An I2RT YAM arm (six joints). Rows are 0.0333 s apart.
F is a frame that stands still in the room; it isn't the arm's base.
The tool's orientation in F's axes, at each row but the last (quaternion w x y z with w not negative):
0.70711 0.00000 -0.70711 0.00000
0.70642 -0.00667 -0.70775 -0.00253
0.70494 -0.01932 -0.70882 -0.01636
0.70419 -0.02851 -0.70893 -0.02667
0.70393 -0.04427 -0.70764 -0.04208
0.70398 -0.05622 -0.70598 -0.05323
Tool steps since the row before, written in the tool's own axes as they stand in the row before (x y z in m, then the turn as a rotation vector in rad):
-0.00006 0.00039 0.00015 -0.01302 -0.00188 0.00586
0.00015 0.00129 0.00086 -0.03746 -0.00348 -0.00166
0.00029 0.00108 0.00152 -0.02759 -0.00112 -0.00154
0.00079 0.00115 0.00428 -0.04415 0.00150 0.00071
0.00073 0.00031 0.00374 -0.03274 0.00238 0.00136
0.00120 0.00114 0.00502 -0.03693 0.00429 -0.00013
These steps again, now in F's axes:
-0.00015 0.00039 -0.00006 -0.00586 -0.00188 -0.01302
-0.00084 0.00130 0.00014 0.00168 -0.00372 -0.03744
-0.00147 0.00116 0.00028 0.00163 -0.00132 -0.02758
-0.00418 0.00148 0.00076 -0.00030 0.00142 -0.04416
-0.00368 0.00077 0.00071 -0.00089 0.00242 -0.03275
-0.00479 0.00191 0.00118 0.00088 0.00405 -0.03695

